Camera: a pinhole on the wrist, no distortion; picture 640 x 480 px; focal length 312.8 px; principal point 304.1 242.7 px. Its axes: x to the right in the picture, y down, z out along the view. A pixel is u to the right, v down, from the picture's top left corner.
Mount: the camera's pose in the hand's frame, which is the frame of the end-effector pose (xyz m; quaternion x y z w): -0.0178 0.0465 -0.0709 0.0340 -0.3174 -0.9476 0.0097
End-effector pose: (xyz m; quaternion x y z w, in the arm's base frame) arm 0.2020 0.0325 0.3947 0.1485 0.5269 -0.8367 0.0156
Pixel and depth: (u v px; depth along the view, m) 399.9 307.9 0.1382
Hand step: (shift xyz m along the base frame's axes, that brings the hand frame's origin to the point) 0.0734 -0.1036 -0.0518
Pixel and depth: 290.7 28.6 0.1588
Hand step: 0.0649 -0.0961 -0.1988
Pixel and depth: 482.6 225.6 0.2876
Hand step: 0.2016 -0.2497 -0.0885
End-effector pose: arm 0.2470 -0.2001 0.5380 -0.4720 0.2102 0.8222 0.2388
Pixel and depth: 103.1 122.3 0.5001
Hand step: -0.5771 -0.2261 -0.0660
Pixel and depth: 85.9 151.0 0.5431
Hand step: -0.6408 -0.1839 -0.0865
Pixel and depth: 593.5 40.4 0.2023
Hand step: -0.0608 -0.2535 0.2235
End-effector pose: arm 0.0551 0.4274 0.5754 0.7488 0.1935 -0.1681 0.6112
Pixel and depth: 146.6 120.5 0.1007
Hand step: 0.0921 -0.0116 0.1091
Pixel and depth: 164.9 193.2 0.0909
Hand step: 0.0707 -0.0142 0.0902
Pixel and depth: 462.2 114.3 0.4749
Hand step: -0.0180 -0.2819 0.5135
